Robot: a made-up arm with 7 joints. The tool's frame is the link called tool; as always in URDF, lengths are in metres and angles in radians. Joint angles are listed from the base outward. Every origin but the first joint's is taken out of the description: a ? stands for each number. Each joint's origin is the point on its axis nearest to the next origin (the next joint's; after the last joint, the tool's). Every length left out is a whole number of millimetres.
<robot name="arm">
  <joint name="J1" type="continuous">
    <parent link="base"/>
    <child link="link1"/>
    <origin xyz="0 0 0" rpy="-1.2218 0 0"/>
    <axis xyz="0 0 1"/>
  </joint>
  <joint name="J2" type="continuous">
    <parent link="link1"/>
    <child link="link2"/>
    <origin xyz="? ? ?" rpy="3.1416 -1.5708 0"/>
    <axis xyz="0 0 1"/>
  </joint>
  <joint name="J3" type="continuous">
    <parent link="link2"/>
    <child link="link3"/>
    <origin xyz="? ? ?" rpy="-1.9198 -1.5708 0"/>
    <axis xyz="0 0 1"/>
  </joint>
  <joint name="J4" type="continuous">
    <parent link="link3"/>
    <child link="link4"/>
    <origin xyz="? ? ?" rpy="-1.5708 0 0"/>
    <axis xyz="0 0 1"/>
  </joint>
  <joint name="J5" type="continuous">
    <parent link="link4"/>
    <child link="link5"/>
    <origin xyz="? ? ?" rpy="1.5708 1.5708 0"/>
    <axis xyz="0 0 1"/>
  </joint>
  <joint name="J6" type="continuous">
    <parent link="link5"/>
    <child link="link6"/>
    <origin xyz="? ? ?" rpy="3.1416 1.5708 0"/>
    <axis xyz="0 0 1"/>
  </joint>
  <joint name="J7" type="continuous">
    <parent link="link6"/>
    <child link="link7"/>
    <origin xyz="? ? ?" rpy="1.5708 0 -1.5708"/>
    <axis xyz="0 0 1"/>
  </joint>
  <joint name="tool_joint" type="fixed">
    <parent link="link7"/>
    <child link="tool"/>
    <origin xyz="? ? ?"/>
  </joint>
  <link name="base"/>
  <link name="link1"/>
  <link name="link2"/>
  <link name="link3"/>
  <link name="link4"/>
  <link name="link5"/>
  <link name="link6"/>
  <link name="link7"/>
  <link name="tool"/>
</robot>
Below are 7 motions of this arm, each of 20 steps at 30 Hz.
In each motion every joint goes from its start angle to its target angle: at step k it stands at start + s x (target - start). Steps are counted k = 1, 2, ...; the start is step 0. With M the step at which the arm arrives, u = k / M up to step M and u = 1 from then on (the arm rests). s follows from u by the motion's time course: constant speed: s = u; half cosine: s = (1 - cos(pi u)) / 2; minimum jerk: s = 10 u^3 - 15 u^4 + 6 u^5.
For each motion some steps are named. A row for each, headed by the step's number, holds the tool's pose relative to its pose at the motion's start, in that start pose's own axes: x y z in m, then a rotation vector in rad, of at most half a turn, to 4 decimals.
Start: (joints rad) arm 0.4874 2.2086 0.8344 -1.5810 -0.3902 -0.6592 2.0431
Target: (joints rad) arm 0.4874 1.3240 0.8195 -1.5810 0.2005 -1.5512 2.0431
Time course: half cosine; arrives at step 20
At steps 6, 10, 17, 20:
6: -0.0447 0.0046 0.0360 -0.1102 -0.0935 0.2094
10: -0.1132 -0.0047 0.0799 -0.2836 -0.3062 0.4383
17: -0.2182 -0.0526 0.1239 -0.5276 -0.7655 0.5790
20: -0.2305 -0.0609 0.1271 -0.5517 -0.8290 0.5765

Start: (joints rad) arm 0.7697 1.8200 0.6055 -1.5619 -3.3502 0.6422 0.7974
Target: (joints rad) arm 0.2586 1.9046 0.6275 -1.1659 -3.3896 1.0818 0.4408
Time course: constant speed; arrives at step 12
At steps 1, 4, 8, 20:
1: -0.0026 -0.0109 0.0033 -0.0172 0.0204 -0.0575
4: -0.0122 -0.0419 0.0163 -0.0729 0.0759 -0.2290
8: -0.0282 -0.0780 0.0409 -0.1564 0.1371 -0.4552
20: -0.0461 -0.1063 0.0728 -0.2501 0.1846 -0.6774

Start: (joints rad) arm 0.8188 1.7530 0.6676 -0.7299 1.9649 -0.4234 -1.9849
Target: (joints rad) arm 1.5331 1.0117 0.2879 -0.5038 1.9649 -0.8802 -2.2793
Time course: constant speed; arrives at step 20
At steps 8, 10, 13, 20:
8: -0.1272 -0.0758 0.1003 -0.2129 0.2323 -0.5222
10: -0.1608 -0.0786 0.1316 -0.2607 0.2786 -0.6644
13: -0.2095 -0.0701 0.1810 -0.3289 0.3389 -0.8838
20: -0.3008 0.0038 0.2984 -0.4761 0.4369 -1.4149

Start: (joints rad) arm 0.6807 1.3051 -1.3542 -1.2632 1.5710 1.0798 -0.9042
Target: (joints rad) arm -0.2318 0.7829 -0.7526 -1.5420 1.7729 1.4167 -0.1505
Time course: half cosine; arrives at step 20
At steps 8, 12, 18, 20:
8: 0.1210 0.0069 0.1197 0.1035 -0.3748 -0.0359
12: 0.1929 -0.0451 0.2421 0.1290 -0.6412 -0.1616
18: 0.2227 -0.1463 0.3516 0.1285 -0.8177 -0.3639
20: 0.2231 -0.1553 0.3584 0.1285 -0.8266 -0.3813

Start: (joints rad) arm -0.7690 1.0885 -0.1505 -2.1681 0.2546 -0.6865 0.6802
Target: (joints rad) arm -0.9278 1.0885 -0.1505 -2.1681 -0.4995 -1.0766 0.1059
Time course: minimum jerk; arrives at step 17
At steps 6, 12, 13, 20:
6: 0.0021 0.0049 -0.0075 -0.1719 -0.0311 -0.2945
12: 0.0085 0.0162 -0.0265 -0.6287 -0.1741 -0.9883
13: 0.0093 0.0173 -0.0287 -0.6818 -0.1953 -1.0591
20: 0.0104 0.0188 -0.0315 -0.7533 -0.2252 -1.1507

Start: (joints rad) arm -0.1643 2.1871 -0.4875 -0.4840 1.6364 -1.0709 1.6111
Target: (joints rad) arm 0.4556 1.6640 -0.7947 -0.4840 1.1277 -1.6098 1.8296
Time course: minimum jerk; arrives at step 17
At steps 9, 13, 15, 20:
9: -0.0417 0.0619 0.1462 0.2004 0.6463 0.1145
13: -0.0264 0.0609 0.2533 0.3914 1.0252 0.3264
15: -0.0191 0.0563 0.2751 0.4398 1.0957 0.3844
20: -0.0177 0.0553 0.2790 0.4488 1.1080 0.3953

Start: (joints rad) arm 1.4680 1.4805 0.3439 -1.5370 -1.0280 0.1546 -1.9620
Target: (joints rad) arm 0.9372 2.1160 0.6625 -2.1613 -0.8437 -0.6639 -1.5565
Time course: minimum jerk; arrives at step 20
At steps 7, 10, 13, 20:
7: -0.0669 -0.0610 -0.0214 0.0490 0.3469 0.0254
10: -0.1444 -0.1217 -0.0120 0.1624 0.6956 -0.0597
13: -0.2155 -0.1655 0.0268 0.3232 0.9547 -0.2642
20: -0.2675 -0.1857 0.0777 0.4863 1.0718 -0.5316

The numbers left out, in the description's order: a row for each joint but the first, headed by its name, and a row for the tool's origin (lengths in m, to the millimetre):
J2: 0 0 0
J3: -0.085 -0.233 0
J4: 0.028 0 0
J5: -0.023 0.191 0
J6: 0 0 0
J7: 0 0 0
tool: 0 0 0

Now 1 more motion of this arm.
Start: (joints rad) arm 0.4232 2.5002 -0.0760 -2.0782 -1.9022 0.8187 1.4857
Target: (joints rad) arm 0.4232 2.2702 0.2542 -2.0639 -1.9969 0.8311 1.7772
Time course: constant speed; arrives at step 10
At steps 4, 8, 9, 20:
4: -0.0052 0.0070 -0.0068 0.1529 0.0292 0.0585
8: -0.0116 0.0165 -0.0094 0.3019 0.0531 0.1045
9: -0.0133 0.0192 -0.0093 0.3383 0.0583 0.1140
20: -0.0150 0.0220 -0.0089 0.3745 0.0632 0.1226

